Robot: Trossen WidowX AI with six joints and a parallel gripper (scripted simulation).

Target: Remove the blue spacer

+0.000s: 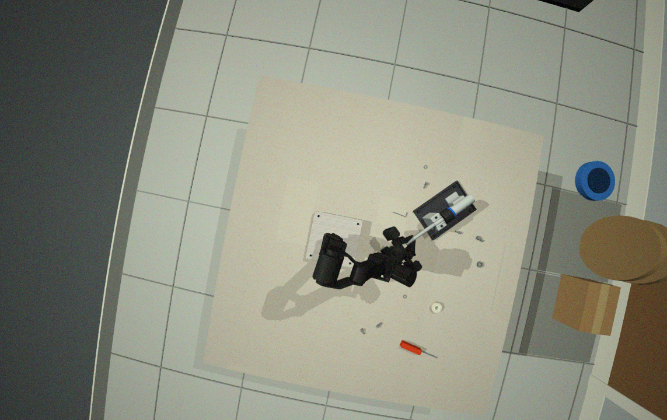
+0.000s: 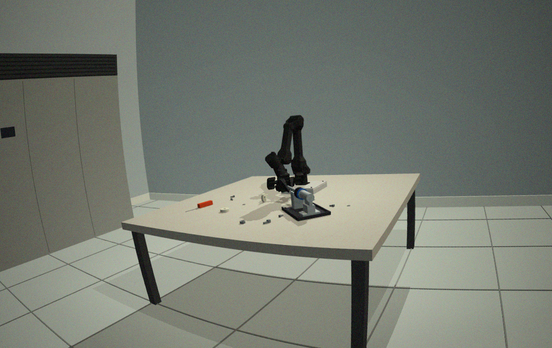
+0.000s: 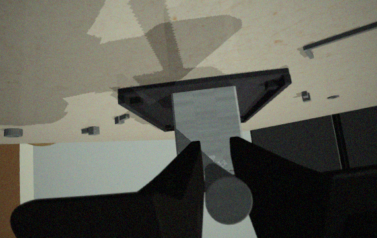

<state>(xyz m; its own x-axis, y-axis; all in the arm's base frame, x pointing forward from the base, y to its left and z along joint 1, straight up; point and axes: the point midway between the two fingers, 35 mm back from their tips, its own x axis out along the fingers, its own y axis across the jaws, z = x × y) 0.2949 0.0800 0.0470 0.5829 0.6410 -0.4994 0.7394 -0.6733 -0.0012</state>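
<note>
The grey shaft is 50 mm to the left of my gripper tip, 40 mm ahead of it and 20 mm above it. From my gripper tip the other things lie so: white ring 270 mm to the right, 190 mm ahead, 60 mm below; then blue spacer 130 mm to the left, 120 mm ahead, 20 mm above.
</note>
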